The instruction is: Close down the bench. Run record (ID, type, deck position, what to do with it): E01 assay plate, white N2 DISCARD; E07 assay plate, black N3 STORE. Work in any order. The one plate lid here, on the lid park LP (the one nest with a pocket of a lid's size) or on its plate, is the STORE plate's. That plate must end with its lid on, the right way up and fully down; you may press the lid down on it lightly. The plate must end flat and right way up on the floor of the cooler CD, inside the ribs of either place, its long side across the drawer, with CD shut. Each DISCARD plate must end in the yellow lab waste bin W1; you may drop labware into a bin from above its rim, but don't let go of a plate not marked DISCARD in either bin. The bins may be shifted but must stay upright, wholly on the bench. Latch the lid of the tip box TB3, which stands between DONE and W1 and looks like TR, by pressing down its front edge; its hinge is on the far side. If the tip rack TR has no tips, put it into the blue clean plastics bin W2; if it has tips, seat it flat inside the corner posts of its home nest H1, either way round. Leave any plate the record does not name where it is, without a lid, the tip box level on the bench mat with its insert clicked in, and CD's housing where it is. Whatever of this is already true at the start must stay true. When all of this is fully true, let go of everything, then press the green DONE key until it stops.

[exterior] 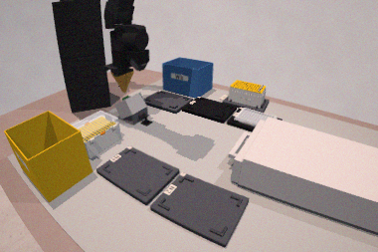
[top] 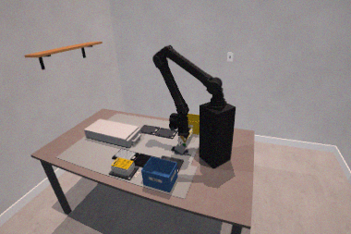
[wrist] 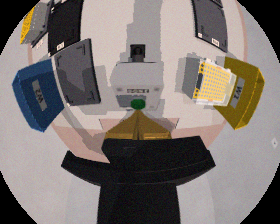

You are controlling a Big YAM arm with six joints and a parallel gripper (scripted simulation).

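Now: hand 20 mm short of the DONE key block and 40 mm above it. The rest, counted from my hand: dark lid park nest (30 mm ahead, 170 mm to the left, 90 mm below); then black slab (190 mm ahead, 230 mm to the left, 90 mm below); then blue bin W2 (10 mm behind, 320 mm to the left, 60 mm below).
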